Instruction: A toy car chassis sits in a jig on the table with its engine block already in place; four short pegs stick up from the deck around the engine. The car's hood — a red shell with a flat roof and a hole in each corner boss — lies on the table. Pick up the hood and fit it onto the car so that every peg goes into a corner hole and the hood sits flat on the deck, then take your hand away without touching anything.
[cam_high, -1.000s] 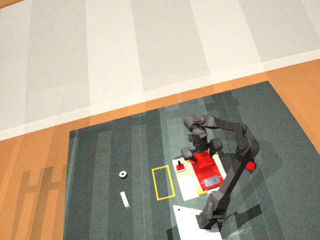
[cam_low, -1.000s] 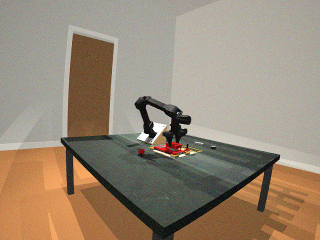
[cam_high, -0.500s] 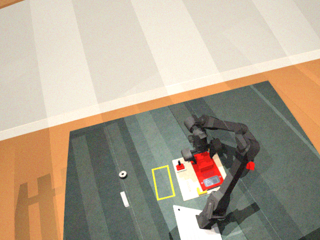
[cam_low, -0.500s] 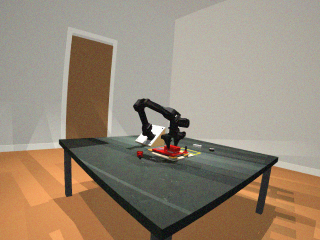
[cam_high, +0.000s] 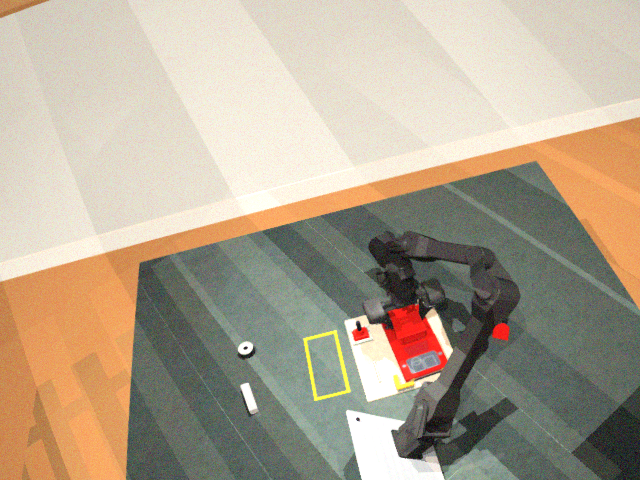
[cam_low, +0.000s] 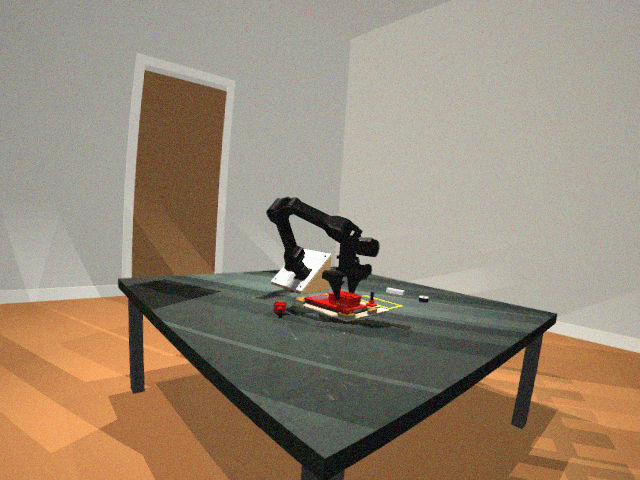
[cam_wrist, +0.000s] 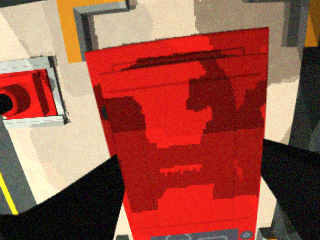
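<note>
My gripper tip is 2 cm above the engine block. Round my gripper tip: red hood (right at my gripper tip); then cream jig plate (3 cm below, 2 cm behind, 1 cm to the left); then white bar (41 cm to the left, 6 cm behind, 3 cm below).
</note>
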